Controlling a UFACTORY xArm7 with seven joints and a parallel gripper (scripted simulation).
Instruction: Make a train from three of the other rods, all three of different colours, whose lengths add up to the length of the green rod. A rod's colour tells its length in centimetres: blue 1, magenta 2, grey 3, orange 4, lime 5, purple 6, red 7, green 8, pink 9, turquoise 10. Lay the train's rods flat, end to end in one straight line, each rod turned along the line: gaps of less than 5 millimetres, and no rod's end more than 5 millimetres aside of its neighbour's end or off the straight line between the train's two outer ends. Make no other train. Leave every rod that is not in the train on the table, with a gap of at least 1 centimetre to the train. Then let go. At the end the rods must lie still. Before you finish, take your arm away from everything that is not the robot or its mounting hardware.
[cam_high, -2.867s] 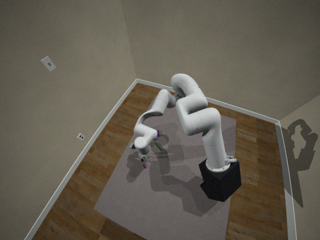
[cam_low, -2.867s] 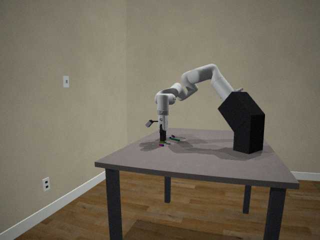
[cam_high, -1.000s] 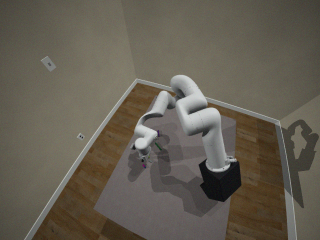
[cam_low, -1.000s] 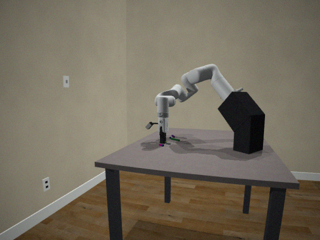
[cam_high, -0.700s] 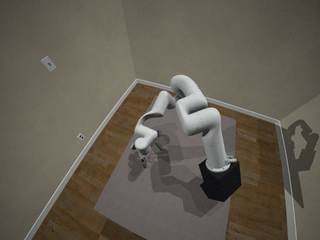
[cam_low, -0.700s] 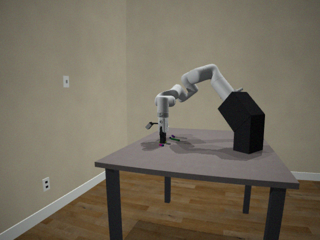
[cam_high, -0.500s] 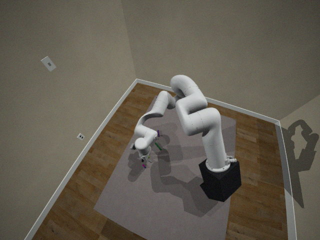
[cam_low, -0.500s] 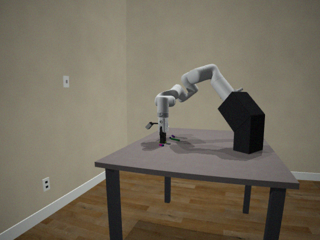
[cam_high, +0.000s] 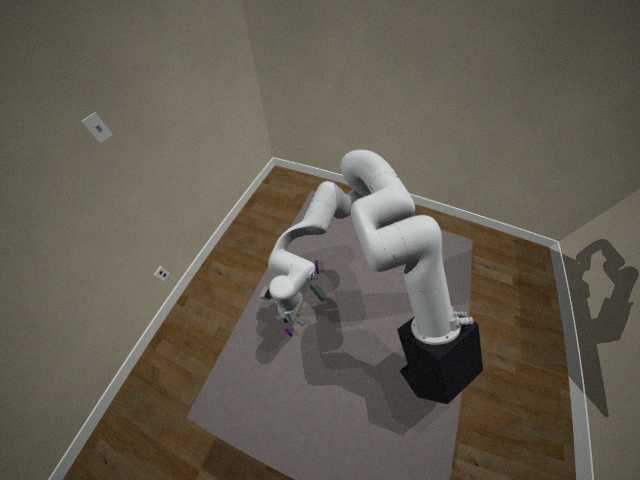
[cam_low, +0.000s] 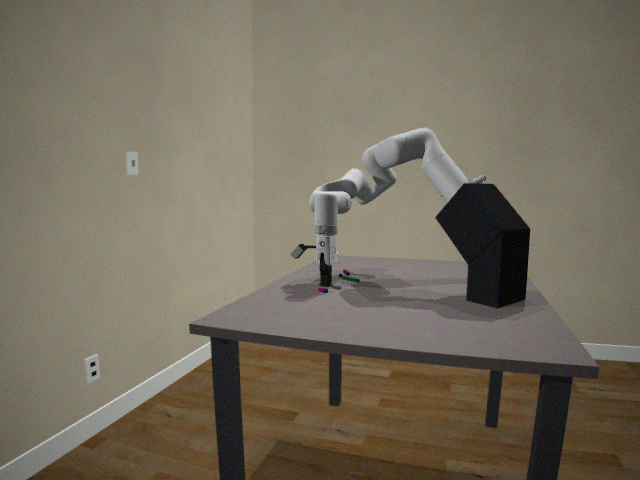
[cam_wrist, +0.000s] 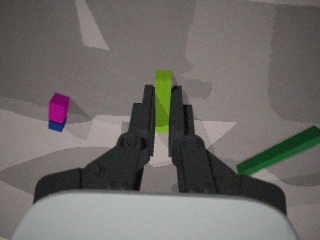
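My gripper is now 20 mm above the lime rod. The rest, counted from my hand: magenta rod: 80 mm to the left, 20 mm below, 10 mm ahead; grey rod: 30 mm to the left, 30 mm behind, 20 mm below; green rod: 90 mm to the right, 80 mm behind, 20 mm below.
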